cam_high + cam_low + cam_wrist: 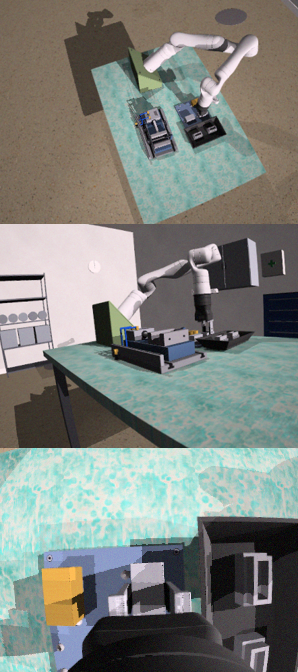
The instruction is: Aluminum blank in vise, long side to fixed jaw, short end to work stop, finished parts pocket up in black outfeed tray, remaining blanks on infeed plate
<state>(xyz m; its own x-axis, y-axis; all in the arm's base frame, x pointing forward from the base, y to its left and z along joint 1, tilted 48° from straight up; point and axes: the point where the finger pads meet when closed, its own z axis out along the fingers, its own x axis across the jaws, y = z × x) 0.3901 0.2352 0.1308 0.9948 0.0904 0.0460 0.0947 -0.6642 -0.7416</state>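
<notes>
The gray blank lies 30 mm below my hand. Also, from my hand: yellow brass blank: 90 mm behind, 10 mm to the right, 30 mm below; then blue infeed plate: 40 mm behind, 50 mm to the right, 50 mm below; then vise: 40 mm ahead, 320 mm to the right, 10 mm below.
</notes>
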